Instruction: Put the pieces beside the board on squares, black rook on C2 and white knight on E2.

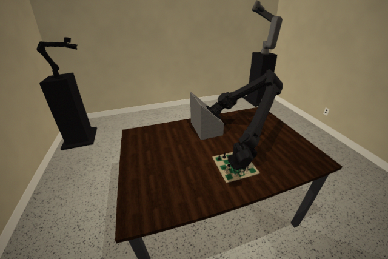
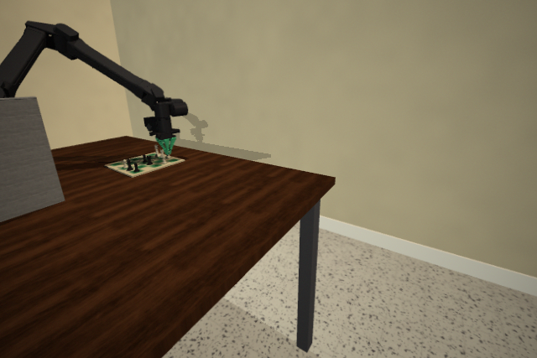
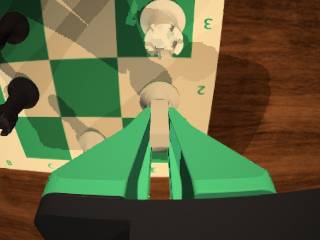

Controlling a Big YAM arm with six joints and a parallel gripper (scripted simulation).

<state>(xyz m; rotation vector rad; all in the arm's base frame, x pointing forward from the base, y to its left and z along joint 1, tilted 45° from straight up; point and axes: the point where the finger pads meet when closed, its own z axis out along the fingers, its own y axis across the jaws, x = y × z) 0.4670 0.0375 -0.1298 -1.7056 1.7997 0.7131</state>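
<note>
My hand is 1 cm above the white knight. From my hand the other things lie so: black rook (8 cm behind, 1 cm to the left, 1 cm below); green-and-cream chessboard (8 cm behind, 5 cm to the left, 3 cm below).
</note>
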